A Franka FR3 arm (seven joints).
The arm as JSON. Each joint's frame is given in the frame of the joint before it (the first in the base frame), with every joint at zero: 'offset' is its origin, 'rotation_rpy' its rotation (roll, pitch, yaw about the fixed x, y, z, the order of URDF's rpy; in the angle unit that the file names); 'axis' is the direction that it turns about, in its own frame. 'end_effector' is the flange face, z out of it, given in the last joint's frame.
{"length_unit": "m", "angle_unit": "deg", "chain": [
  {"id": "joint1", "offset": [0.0, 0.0, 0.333], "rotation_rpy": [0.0, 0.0, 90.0], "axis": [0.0, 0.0, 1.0]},
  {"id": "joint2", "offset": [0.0, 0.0, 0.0], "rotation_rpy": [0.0, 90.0, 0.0], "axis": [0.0, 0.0, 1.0]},
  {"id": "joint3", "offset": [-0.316, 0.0, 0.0], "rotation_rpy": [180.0, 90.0, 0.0], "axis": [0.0, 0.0, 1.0]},
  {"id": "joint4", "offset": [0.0, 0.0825, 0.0], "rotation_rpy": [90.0, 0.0, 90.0], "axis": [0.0, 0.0, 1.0]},
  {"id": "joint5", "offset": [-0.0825, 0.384, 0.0], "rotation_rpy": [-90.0, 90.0, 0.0], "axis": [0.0, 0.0, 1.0]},
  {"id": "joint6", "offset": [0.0, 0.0, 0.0], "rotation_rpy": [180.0, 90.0, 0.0], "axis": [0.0, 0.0, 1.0]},
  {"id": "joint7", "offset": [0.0, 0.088, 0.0], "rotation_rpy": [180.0, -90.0, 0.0], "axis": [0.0, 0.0, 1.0]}
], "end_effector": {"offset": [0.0, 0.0, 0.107], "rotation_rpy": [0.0, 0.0, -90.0]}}
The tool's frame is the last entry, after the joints.
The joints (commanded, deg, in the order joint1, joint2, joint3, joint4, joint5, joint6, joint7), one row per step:
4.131 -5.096 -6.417 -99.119 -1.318 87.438 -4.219
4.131 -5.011 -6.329 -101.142 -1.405 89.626 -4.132
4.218 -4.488 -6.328 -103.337 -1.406 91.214 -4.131
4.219 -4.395 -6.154 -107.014 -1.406 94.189 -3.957
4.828 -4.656 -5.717 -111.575 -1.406 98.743 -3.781
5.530 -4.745 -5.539 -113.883 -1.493 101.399 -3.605
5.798 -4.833 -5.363 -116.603 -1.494 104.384 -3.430
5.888 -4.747 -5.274 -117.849 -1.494 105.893 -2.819
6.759 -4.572 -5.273 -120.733 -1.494 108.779 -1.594
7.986 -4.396 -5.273 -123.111 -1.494 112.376 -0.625
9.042 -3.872 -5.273 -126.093 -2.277 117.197 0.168
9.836 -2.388 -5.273 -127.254 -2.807 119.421 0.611
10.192 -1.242 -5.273 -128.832 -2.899 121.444 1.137
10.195 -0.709 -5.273 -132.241 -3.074 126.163 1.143
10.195 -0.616 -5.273 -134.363 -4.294 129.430 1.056
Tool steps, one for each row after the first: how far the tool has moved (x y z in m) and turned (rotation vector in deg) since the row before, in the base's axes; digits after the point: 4 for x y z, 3 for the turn. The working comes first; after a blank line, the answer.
Tool pose at each row, in the base's axes (x y z in m, rotation vector in deg; the steps are taken from these numbers as rounded here):
0.5176 -0.0256 0.5938 179.295 3.142 -10.415
0.5201 -0.0248 0.5795 179.184 3.222 -10.289
0.5222 -0.0236 0.5589 179.071 3.434 -12.052
0.5218 -0.0216 0.5320 178.985 3.563 -13.288
0.5198 -0.0115 0.5032 178.890 5.086 -12.871
0.5188 -0.0034 0.4887 178.735 6.304 -12.171
0.5164 0.0009 0.4714 178.716 6.831 -11.608
0.5156 0.0026 0.4626 178.699 6.207 -11.318
0.5116 0.0107 0.4417 178.578 5.762 -11.553
0.5097 0.0219 0.4260 178.555 6.269 -9.890
0.5072 0.0309 0.4045 177.884 7.391 -7.738
0.5076 0.0379 0.3854 177.204 8.454 -8.287
0.5047 0.0411 0.3660 176.960 8.399 -9.316
0.4967 0.0409 0.3424 176.985 8.831 -8.108
0.4916 0.0403 0.3306 176.205 10.347 -6.390

0.0025 0.0008 -0.0143 -0.112 -0.078 0.059
0.0021 0.0012 -0.0206 -0.012 1.128 0.132
-0.0004 0.0020 -0.0269 -0.006 0.791 0.080
-0.0020 0.0101 -0.0288 -0.011 -0.259 0.979
-0.0010 0.0081 -0.0145 -0.096 -0.440 0.793
-0.0024 0.0043 -0.0173 -0.001 -0.357 0.341
-0.0008 0.0017 -0.0088 -0.077 -0.189 -0.393
-0.0040 0.0081 -0.0209 -0.143 0.149 -0.275
-0.0019 0.0112 -0.0157 -0.050 -1.062 0.340
-0.0025 0.0090 -0.0215 -0.643 -1.376 0.788
0.0004 0.0070 -0.0191 -0.591 0.358 0.723
-0.0029 0.0032 -0.0194 -0.229 0.660 -0.033
-0.0080 -0.0002 -0.0236 0.039 -0.773 0.296
-0.0051 -0.0006 -0.0118 -0.665 -1.103 1.066

